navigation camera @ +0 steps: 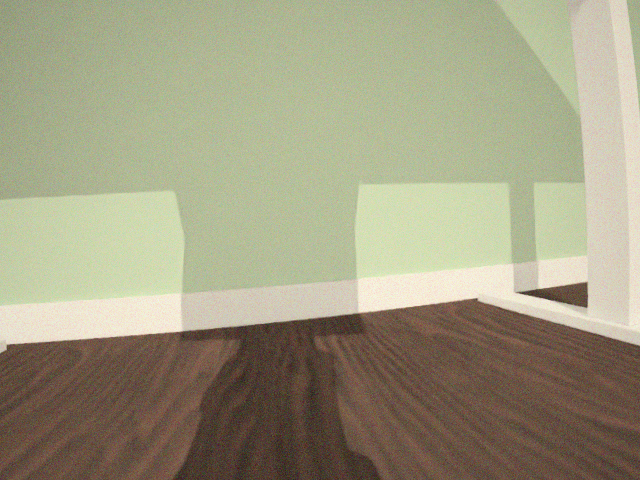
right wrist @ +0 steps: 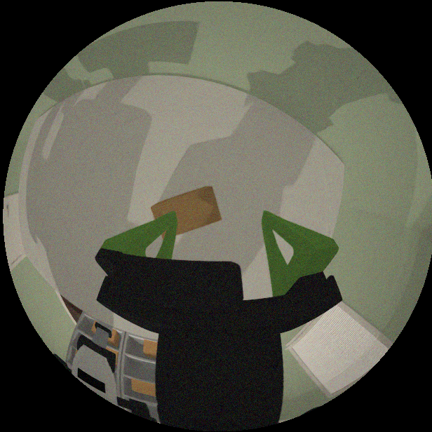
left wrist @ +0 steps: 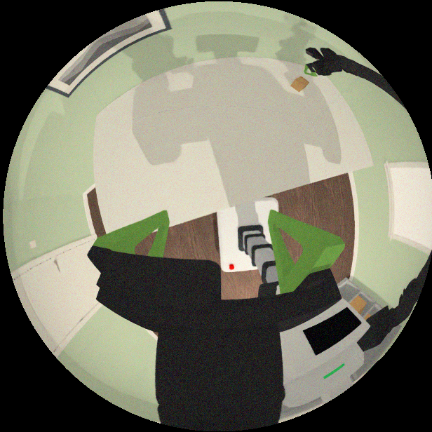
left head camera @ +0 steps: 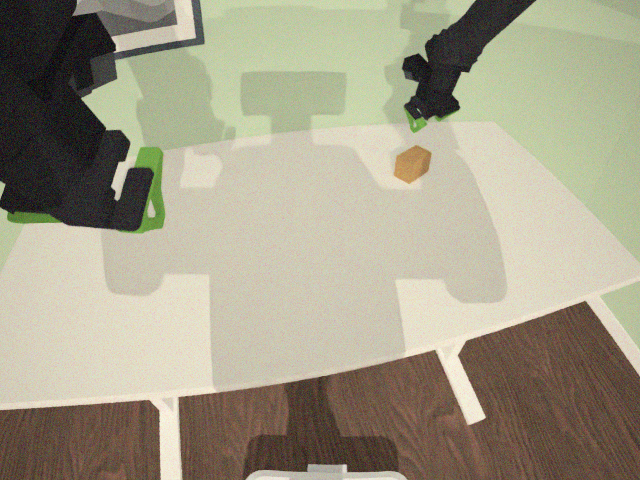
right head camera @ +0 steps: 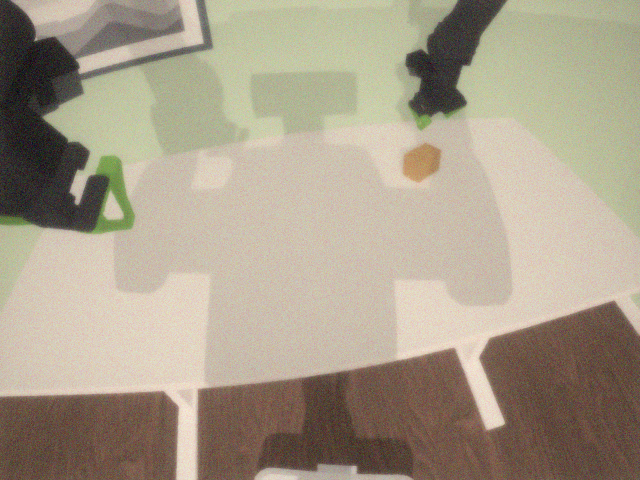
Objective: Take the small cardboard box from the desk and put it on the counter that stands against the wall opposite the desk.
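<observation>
The small cardboard box rests on the white desk, near its far edge at the right in the head views. My right gripper is open and empty above the desk, beyond the box in the head views. In the right wrist view the box shows mostly toward the left finger, partly hidden by it. My left gripper is open and empty at the left of the head views. I cannot make out the counter.
A green wall with a framed picture stands behind the desk. White desk legs stand on the wood floor. Grey compartments with cardboard boxes show low in the right wrist view.
</observation>
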